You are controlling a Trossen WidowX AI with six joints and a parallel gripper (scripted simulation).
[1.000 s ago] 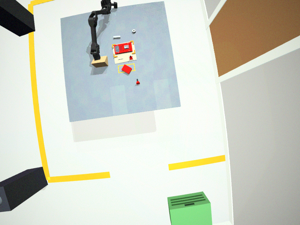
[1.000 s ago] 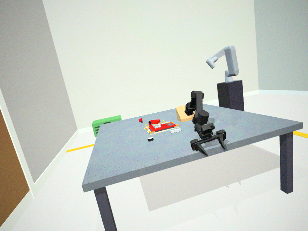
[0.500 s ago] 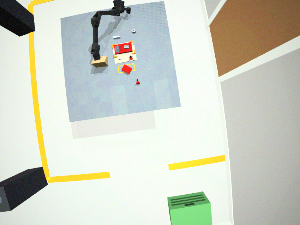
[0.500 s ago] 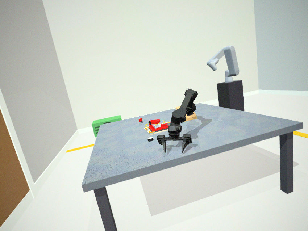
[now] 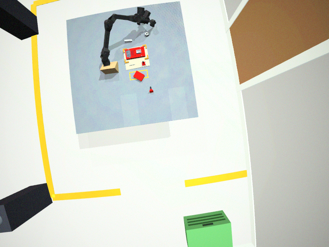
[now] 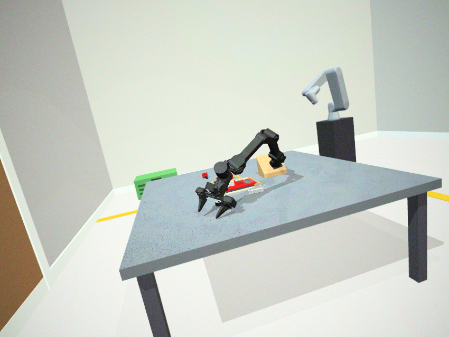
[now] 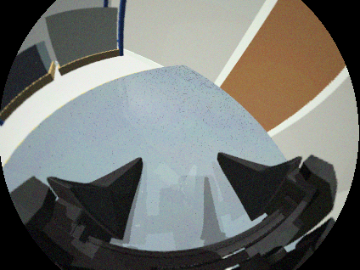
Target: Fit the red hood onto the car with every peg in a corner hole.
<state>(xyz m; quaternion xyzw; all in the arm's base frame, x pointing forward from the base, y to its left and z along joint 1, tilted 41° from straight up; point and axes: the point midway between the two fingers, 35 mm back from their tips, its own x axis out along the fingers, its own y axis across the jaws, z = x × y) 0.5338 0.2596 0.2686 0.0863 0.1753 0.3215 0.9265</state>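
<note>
The red hood is 270 mm behind my gripper tip and 560 mm to the right of it. From my gripper tip the other things lie so: wheel: 90 mm behind, 130 mm to the right, 10 mm below; bar: 300 mm behind, 150 mm to the right, 10 mm below.
</note>
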